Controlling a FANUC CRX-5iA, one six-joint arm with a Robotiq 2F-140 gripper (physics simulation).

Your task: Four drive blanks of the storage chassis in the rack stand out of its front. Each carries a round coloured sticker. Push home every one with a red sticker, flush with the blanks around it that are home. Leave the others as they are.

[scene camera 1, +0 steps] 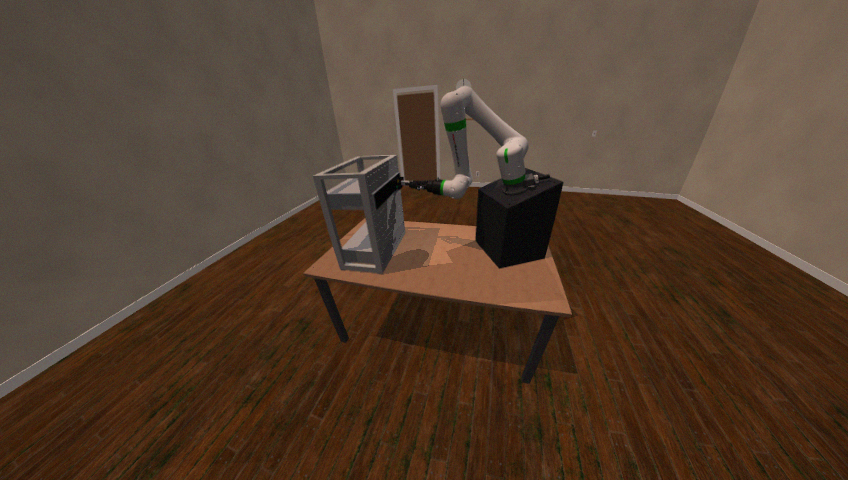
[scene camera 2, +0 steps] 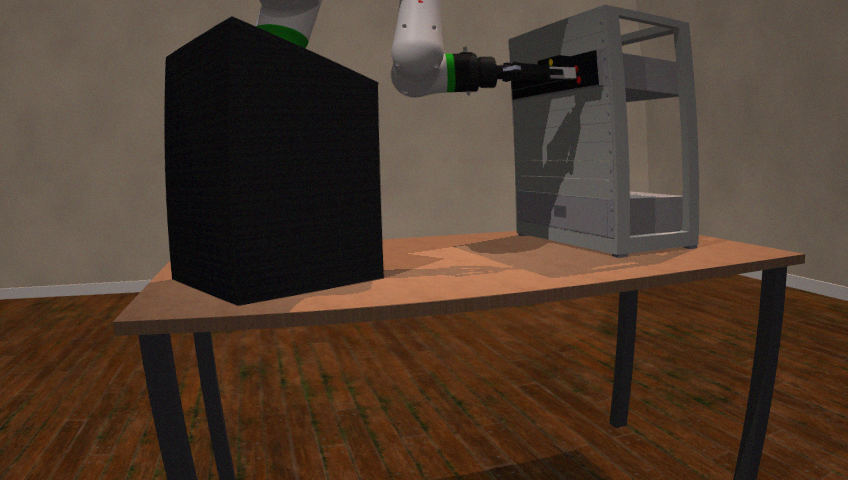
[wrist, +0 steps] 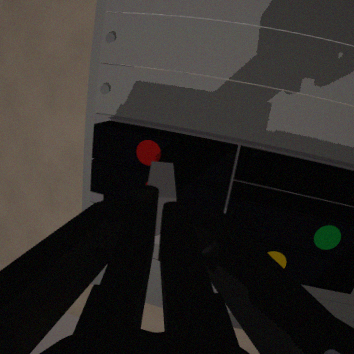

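My gripper point(scene camera 2: 574, 73) point(wrist: 160, 179) is visible to me from the scene and from the wrist. So is a grey rack point(scene camera 2: 588, 114) point(scene camera 1: 376, 241) point(wrist: 214, 131), and the wrist view shows that rack together with my gripper.
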